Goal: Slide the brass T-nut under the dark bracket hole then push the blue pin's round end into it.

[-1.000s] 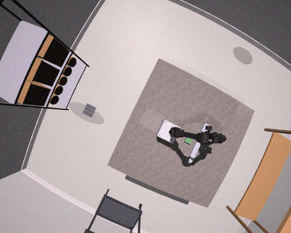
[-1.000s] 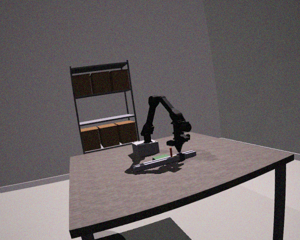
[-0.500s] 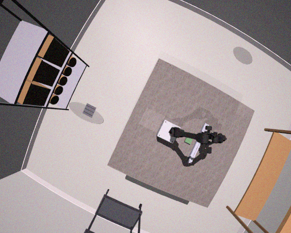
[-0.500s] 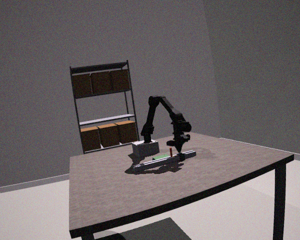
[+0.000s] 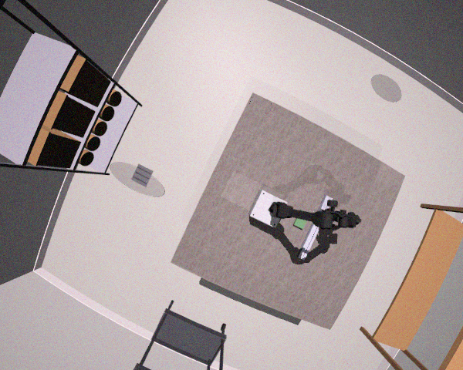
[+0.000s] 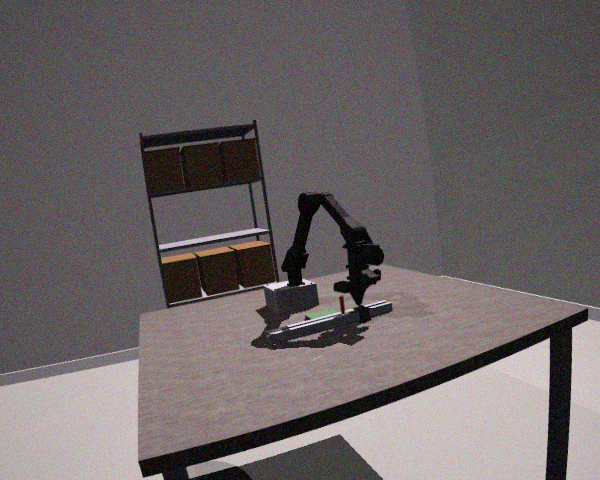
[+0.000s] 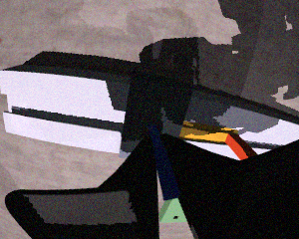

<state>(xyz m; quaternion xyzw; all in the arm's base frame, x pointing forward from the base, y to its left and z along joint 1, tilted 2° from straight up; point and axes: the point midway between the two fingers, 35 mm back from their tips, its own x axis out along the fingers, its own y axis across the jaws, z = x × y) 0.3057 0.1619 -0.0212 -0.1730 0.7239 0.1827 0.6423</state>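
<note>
Right now my gripper tip is right at the blue pin. From my gripper tip the other things lie so: green tray (100 mm to the right, 100 mm behind, 40 mm below).
</note>
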